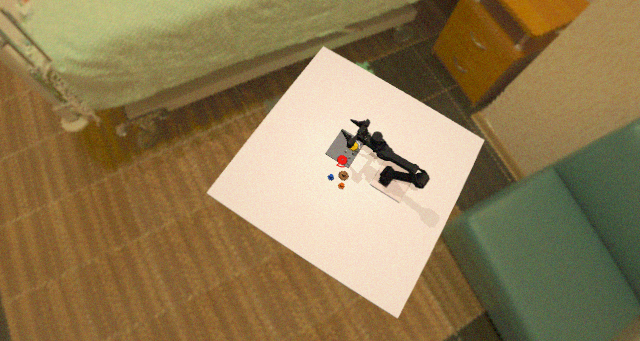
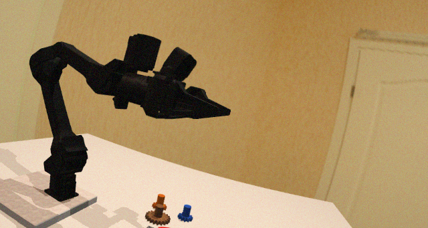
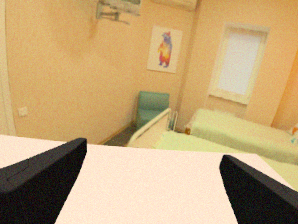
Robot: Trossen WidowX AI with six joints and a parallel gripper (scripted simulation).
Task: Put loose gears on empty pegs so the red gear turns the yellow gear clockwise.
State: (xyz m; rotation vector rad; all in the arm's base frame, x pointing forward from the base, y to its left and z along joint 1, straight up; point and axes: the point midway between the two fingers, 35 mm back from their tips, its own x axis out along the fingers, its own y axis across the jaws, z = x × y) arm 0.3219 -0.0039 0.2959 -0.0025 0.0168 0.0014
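My gripper tip is 140 mm past the brown gear, 130 mm to the right of it and 300 mm above it. Also, from my gripper tip: red arrow 90 mm behind, 100 mm to the left, 310 mm below; yellow gear 70 mm behind, 60 mm to the right, 300 mm below; red gear 70 mm behind, 60 mm to the left, 300 mm below.
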